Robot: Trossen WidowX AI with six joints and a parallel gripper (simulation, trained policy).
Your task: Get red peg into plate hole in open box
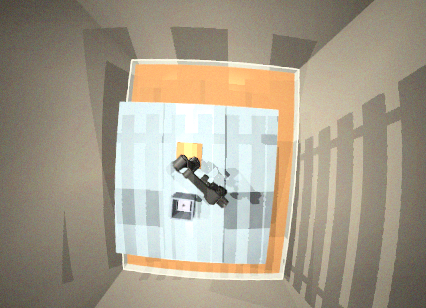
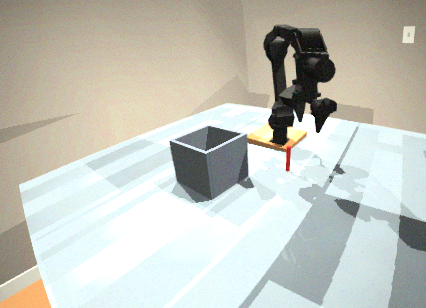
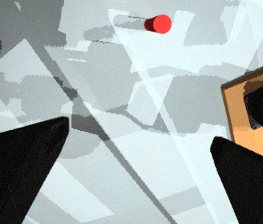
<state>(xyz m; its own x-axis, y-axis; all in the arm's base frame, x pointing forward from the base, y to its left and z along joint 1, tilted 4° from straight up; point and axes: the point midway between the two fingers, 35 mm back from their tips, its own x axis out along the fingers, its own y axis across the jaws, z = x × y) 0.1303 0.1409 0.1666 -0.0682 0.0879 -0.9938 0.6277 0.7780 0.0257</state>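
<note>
Now: gripper tip 4 cm short of the red peg, 5 cm to the left of it and 10 cm above it. Round my gripper tip: grey plate: 19 cm ahead, 23 cm to the right, 9 cm below.
</note>
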